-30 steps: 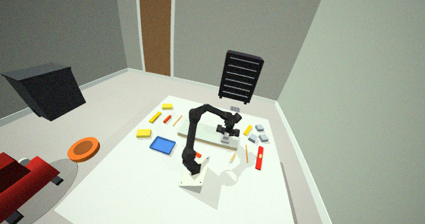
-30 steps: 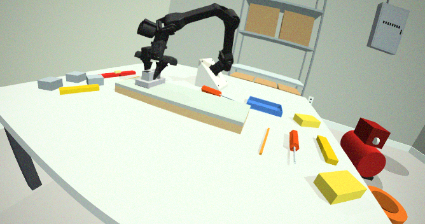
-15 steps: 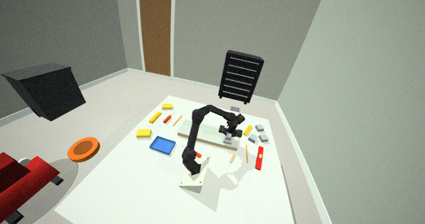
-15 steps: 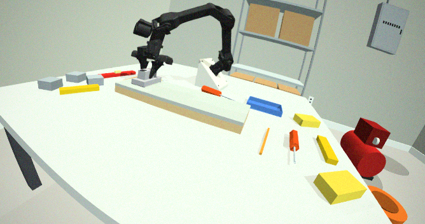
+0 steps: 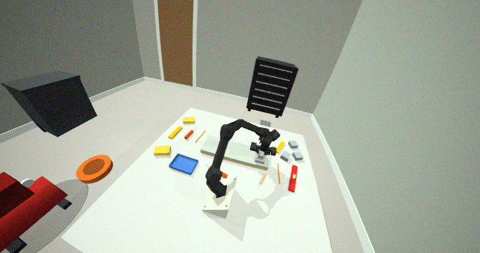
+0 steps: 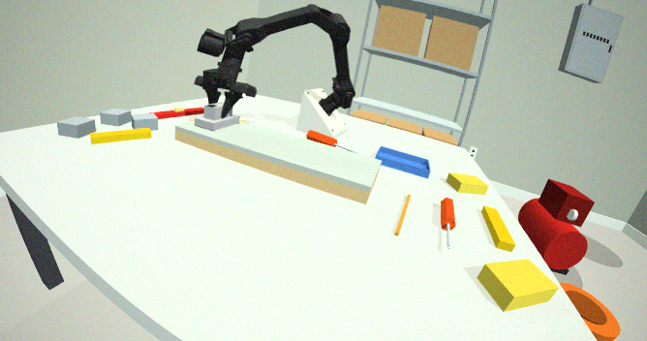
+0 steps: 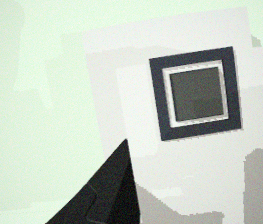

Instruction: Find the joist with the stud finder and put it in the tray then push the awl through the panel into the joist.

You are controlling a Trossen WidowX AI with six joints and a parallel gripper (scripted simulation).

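Right now the blue tray is 160 mm behind my gripper tip, 540 mm to the left of it and 50 mm below it. Round my gripper tip: stud finder 10 mm ahead, 20 mm above; then awl 200 mm behind, 10 mm to the right, 60 mm below; then red level 140 mm behind, 250 mm to the right, 50 mm below.
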